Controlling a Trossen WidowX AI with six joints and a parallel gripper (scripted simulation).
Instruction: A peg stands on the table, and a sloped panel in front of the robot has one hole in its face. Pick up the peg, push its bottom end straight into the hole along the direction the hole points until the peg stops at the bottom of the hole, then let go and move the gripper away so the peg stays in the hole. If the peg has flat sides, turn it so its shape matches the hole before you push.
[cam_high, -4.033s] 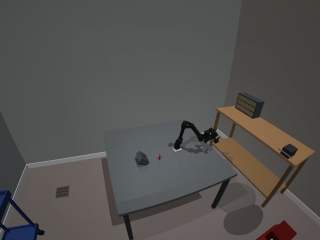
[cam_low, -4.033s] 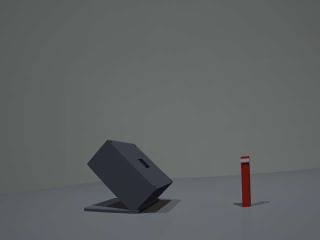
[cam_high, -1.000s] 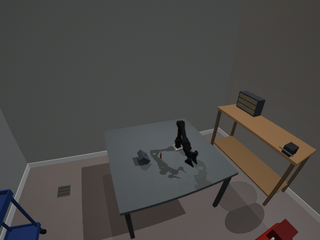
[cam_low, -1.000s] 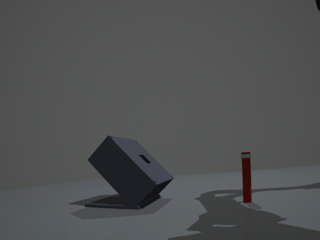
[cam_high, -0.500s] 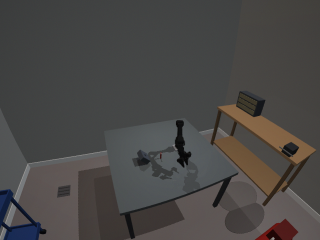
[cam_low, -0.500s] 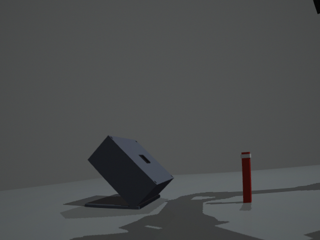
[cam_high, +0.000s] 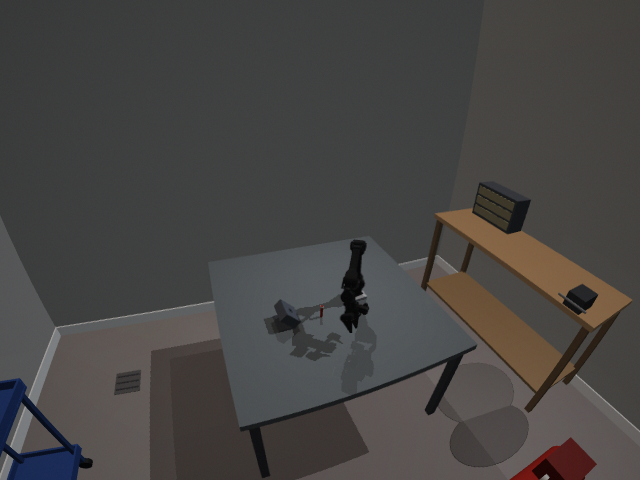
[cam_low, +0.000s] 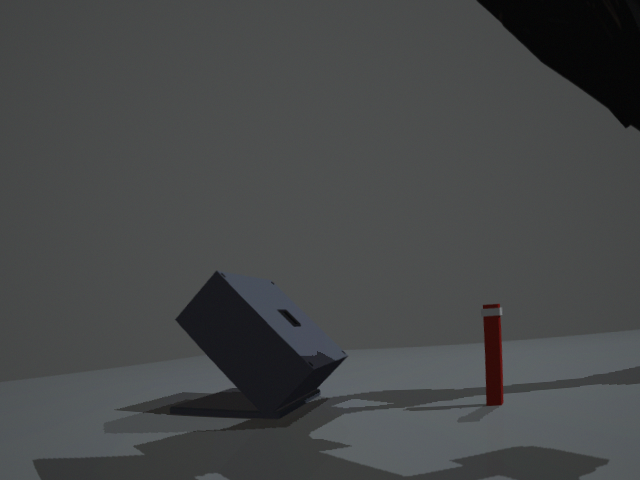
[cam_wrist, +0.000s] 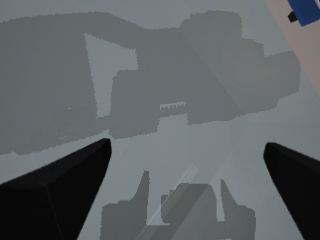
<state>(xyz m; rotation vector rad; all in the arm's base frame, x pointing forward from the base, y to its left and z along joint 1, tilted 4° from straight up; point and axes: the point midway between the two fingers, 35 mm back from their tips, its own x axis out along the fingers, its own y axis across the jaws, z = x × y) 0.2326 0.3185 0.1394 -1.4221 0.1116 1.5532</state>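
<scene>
Now: gripper tip 4 cm short of the red square peg, 26 cm to the left of it and 5 cm above it. Also, from my gripper tip: sloped grey panel (23 cm ahead, 30 cm to the right, 5 cm below); then thin base plate (25 cm ahead, 30 cm to the right, 10 cm below).
</scene>
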